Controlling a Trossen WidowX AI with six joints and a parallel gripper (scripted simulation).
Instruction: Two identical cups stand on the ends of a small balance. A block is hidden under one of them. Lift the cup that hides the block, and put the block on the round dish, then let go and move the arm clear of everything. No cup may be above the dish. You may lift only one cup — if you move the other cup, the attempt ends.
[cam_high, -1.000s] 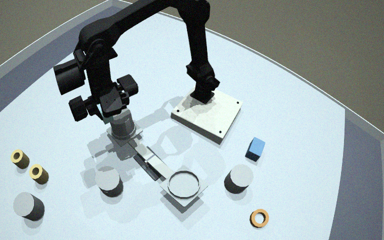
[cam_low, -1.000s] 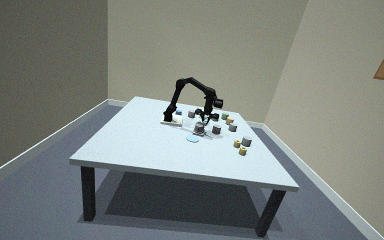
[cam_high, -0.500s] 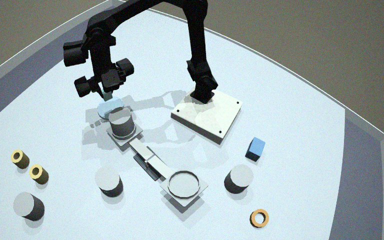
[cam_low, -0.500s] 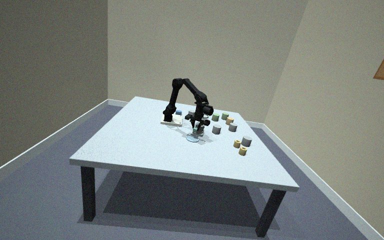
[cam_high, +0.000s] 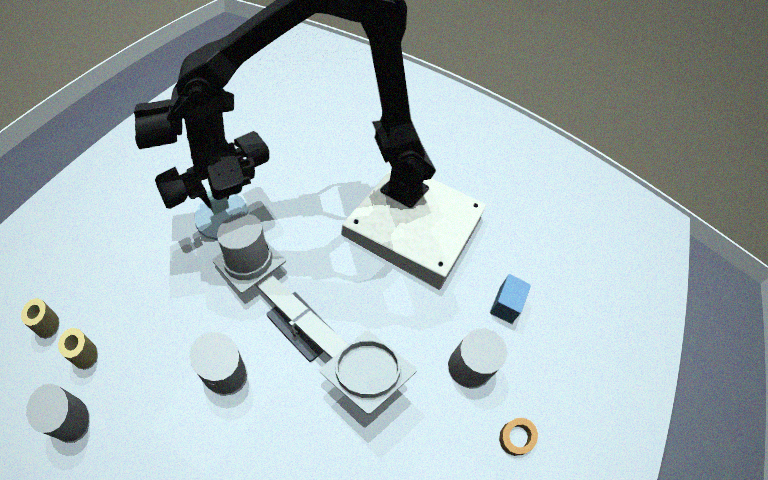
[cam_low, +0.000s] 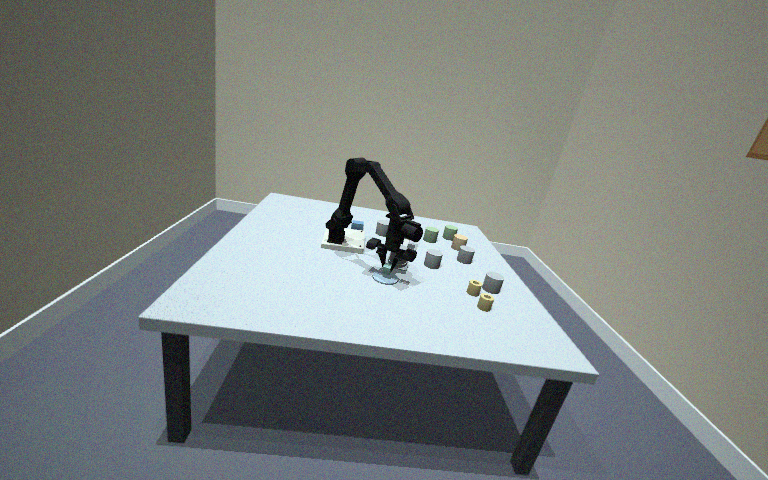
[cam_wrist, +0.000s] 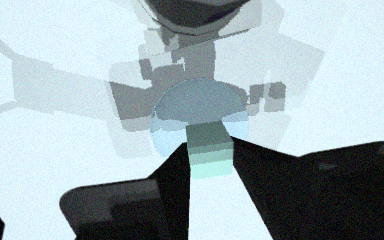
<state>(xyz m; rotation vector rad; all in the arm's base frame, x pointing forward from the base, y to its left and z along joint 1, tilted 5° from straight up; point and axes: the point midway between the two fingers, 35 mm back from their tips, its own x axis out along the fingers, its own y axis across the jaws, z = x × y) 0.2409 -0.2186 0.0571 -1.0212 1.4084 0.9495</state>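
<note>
My gripper tip is right at the pale green block. The rest, counted from my gripper tip: grey cup 4 cm ahead, 9 cm to the left, 2 cm above; round light-blue dish 4 cm below; balance beam 6 cm ahead, 24 cm to the left.
</note>
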